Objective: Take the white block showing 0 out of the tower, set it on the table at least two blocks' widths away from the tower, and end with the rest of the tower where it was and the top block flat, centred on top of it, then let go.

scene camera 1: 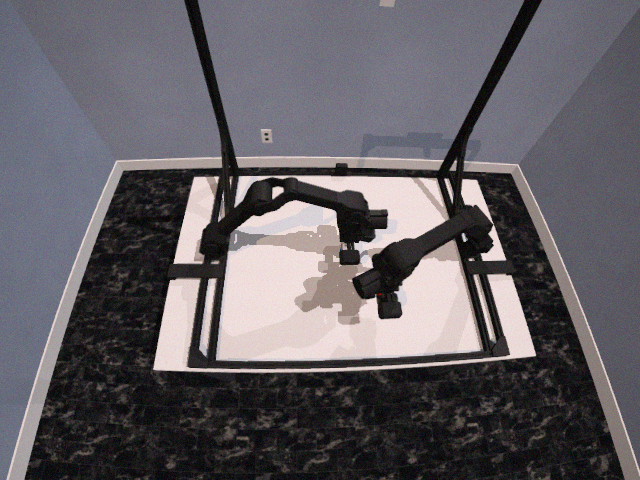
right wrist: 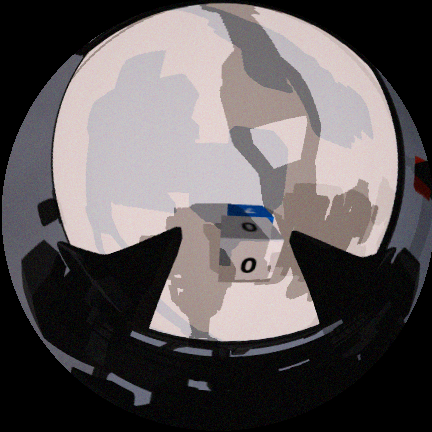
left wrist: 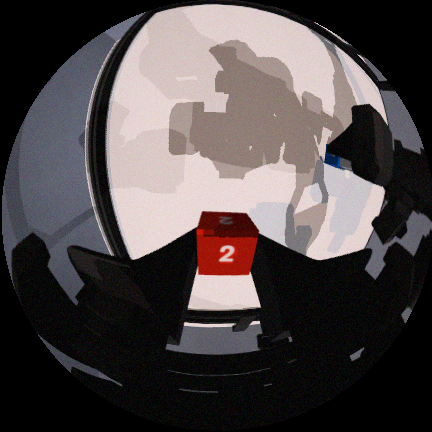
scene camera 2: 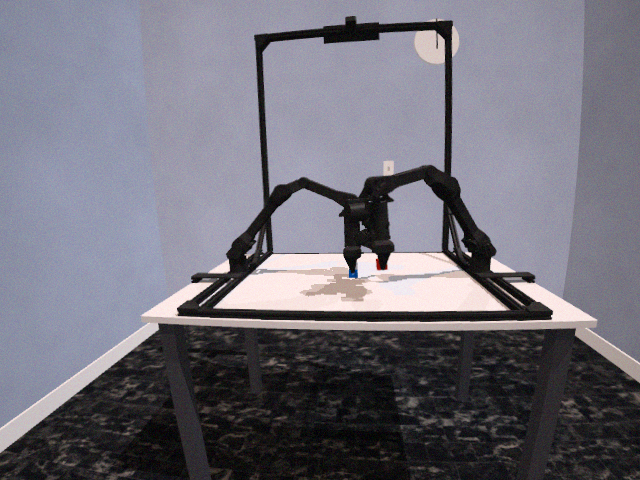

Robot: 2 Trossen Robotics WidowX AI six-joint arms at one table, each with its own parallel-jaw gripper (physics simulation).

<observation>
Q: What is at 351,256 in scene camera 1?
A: The right gripper.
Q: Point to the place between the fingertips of the left gripper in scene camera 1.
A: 381,294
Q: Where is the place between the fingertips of the left gripper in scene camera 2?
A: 382,268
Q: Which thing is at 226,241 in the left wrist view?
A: A red block showing 2.
</observation>
